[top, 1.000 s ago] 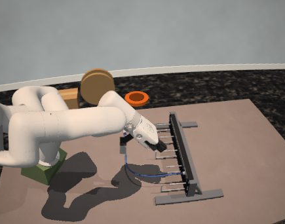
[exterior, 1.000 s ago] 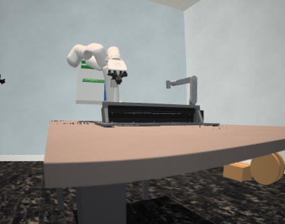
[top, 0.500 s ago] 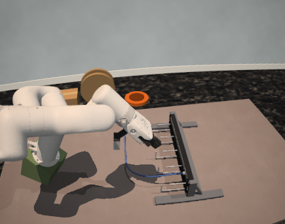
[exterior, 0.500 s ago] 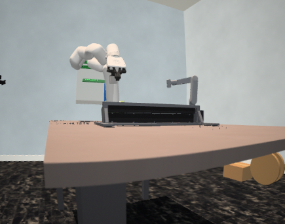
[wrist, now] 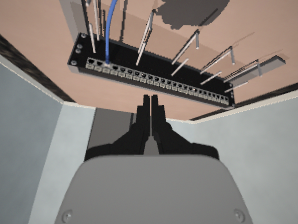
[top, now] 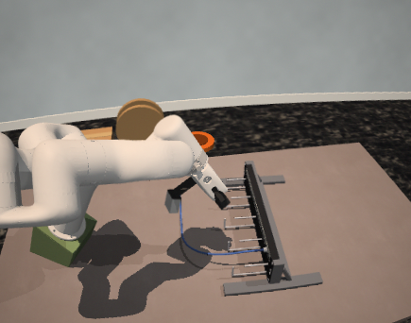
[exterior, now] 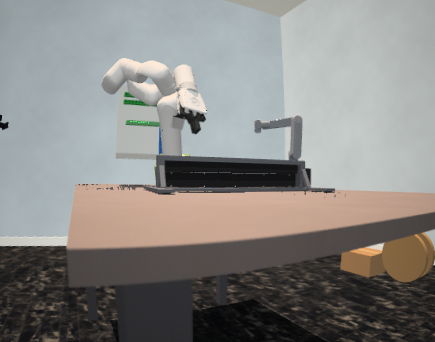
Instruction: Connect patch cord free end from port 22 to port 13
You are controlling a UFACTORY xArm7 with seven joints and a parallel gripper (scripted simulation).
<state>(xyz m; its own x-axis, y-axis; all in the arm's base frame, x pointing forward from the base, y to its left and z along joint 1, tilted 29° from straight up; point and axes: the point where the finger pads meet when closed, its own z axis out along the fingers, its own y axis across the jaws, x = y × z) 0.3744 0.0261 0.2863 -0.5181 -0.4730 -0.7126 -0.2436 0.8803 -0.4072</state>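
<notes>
Now: hand 11 cm past the cord plug, 31 cm to the right of it and 21 cm above it.
</notes>
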